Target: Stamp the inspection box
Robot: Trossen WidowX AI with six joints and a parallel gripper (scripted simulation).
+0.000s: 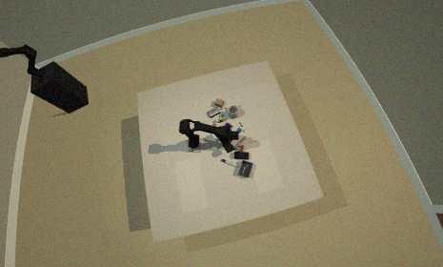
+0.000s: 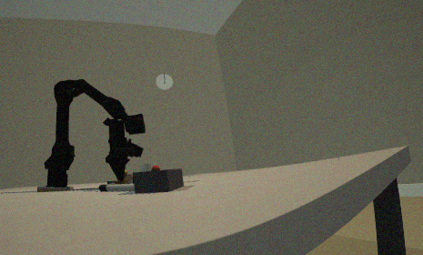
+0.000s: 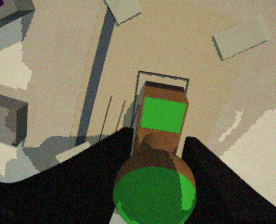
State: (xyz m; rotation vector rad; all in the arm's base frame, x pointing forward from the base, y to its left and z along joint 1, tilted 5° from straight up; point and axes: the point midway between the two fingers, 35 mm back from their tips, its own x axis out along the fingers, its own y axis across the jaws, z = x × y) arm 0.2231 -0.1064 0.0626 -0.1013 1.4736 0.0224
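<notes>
The green-topped stamp lies right at my gripper tip. From my gripper tip the other things lie so: cream card 20 mm below, 10 mm to the left, 10 mm ahead; red-topped stamp 100 mm ahead, 90 mm to the right; purple ink pad 120 mm to the left, 70 mm ahead, 20 mm below.
</notes>
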